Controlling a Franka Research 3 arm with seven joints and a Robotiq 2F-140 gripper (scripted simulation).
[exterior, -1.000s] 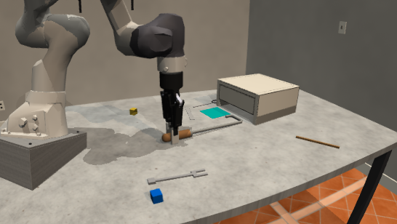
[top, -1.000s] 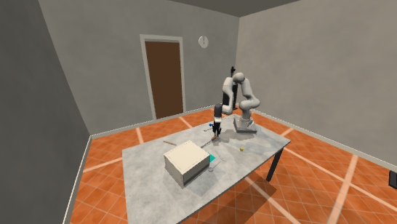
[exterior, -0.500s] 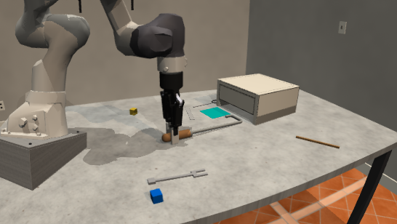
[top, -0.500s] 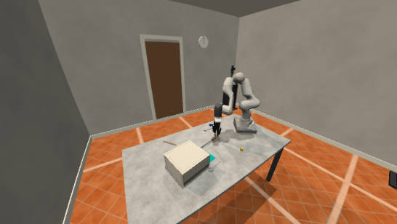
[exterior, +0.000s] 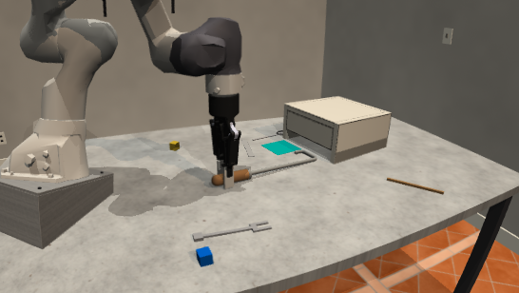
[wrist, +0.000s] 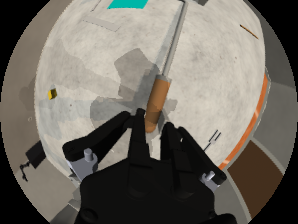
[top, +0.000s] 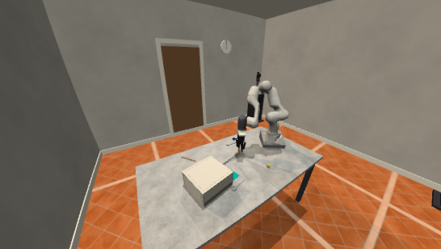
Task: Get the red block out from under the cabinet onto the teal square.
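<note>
The teal square is 260 mm ahead of my hand, 210 mm to the left of it and 40 mm below it. From my hand the other things lie so: hook tool (140 mm ahead, 70 mm to the left, 20 mm below); then blue cube (280 mm to the right, 120 mm behind, 30 mm below); then grey fork-ended tool (210 mm to the right, 40 mm behind, 30 mm below).
</note>
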